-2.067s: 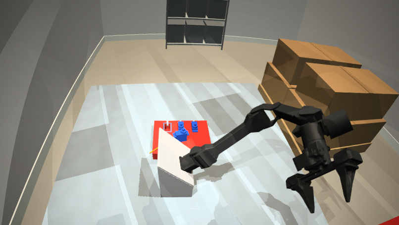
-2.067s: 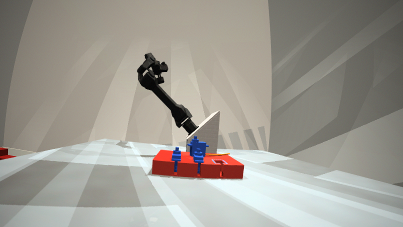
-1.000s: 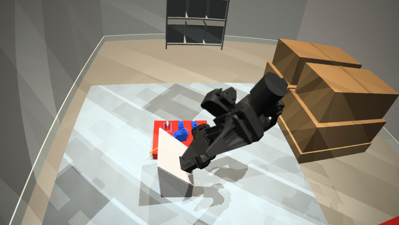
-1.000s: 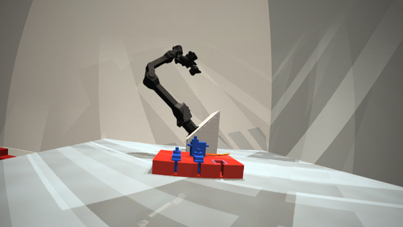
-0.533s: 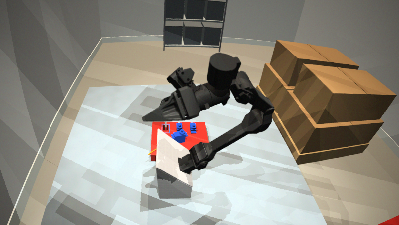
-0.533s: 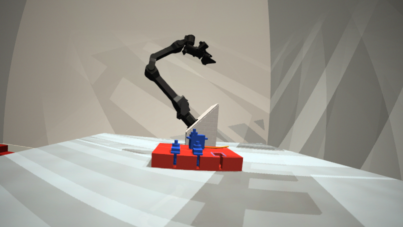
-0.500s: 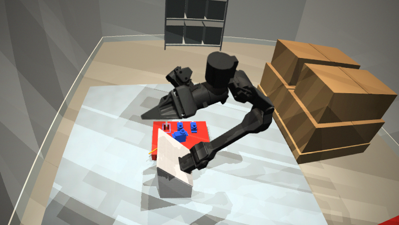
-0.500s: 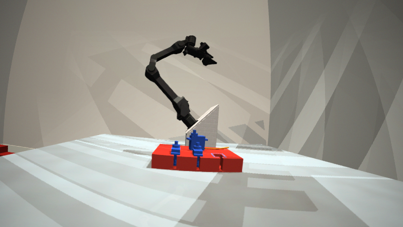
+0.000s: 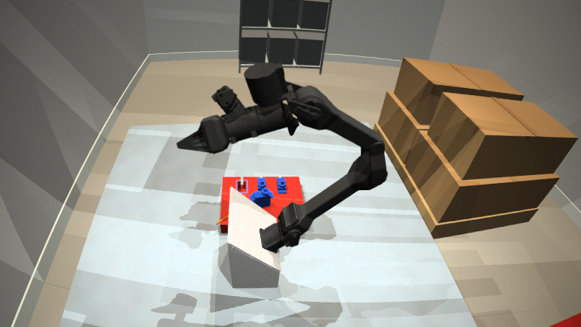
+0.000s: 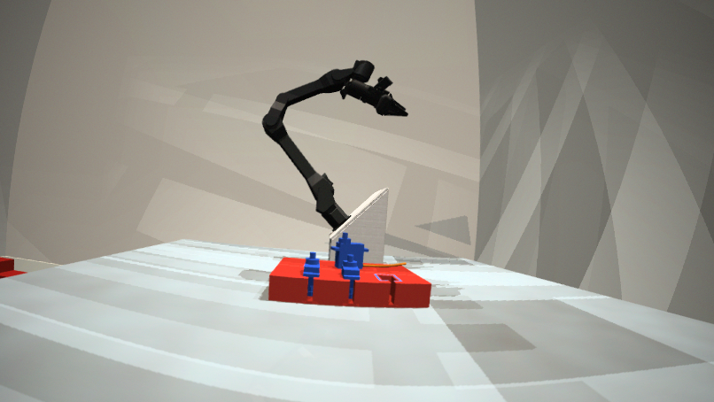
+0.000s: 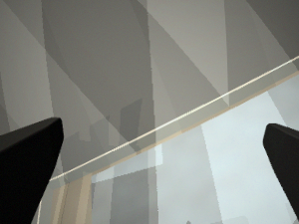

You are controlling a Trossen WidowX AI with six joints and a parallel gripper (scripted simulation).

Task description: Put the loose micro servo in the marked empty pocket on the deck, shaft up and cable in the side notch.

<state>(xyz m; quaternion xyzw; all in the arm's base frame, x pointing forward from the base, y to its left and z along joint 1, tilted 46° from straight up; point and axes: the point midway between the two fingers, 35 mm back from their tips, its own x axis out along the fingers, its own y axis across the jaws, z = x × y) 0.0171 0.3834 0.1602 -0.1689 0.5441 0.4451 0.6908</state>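
Now: the red deck 490 mm below my gripper tip, 240 mm ahead of it and 200 mm to the right of it.
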